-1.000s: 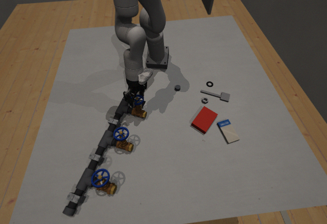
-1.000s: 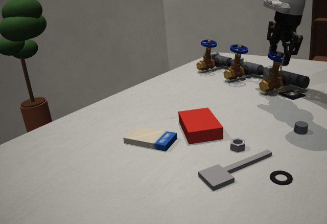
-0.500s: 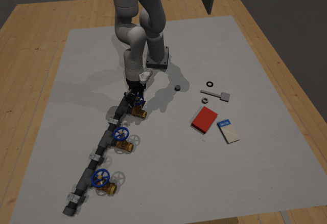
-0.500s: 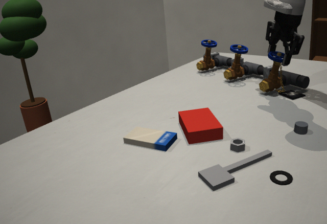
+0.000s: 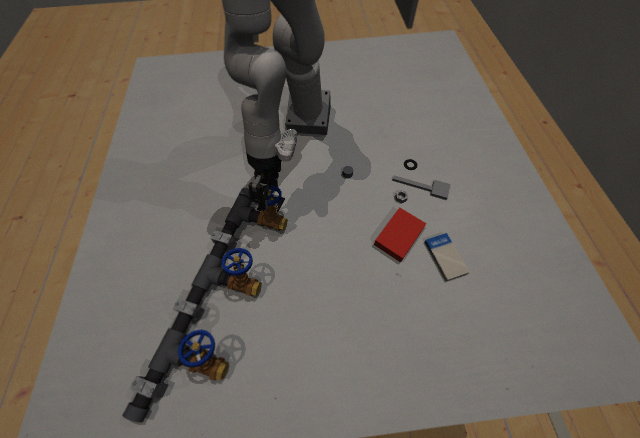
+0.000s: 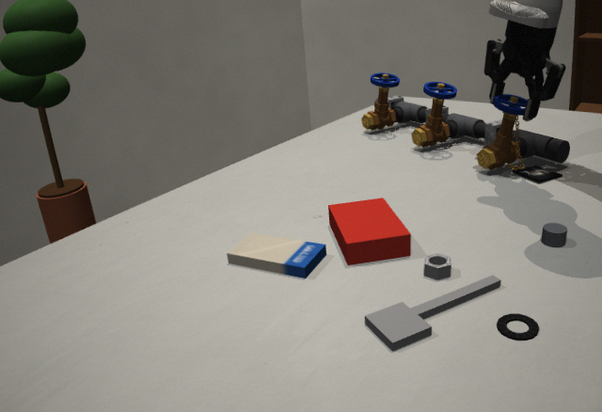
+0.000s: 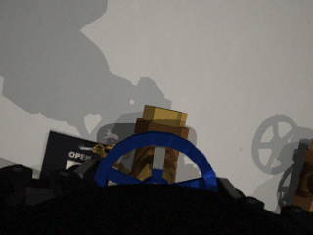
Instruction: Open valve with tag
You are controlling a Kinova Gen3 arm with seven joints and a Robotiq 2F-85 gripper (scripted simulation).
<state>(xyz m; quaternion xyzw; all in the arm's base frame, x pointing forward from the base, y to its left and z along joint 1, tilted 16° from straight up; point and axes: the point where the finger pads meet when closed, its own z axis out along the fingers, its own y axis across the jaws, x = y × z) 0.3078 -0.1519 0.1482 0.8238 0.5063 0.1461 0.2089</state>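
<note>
Now: the black tag 40 mm behind my hand and 120 mm below it. Also, from my hand: red block 130 mm ahead, 310 mm to the left, 110 mm below; small grey cylinder 100 mm behind, 230 mm to the left, 110 mm below; grey paddle-shaped tool 440 mm to the left, 120 mm below.
</note>
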